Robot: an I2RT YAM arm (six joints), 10 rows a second.
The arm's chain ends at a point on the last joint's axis. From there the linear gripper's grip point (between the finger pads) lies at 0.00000 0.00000 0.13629 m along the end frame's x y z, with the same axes.
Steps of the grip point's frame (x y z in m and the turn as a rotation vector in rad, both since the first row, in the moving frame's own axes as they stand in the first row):
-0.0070, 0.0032, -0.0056, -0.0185, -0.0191, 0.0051
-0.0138, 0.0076, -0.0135, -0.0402, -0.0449, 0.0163
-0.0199, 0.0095, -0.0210, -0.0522, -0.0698, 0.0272
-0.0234, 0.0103, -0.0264, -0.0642, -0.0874, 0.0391
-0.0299, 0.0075, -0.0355, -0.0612, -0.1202, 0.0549
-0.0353, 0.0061, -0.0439, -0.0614, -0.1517, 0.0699
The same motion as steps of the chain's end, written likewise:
-0.0044, 0.0007, -0.0056, -0.0185, -0.0191, 0.0051
-0.0076, 0.0022, -0.0133, -0.0402, -0.0449, 0.0163
-0.0103, 0.0025, -0.0205, -0.0522, -0.0698, 0.0272
-0.0113, 0.0018, -0.0256, -0.0642, -0.0874, 0.0391
-0.0133, -0.0004, -0.0343, -0.0612, -0.1202, 0.0549
-0.0144, -0.0015, -0.0421, -0.0614, -0.1517, 0.0699

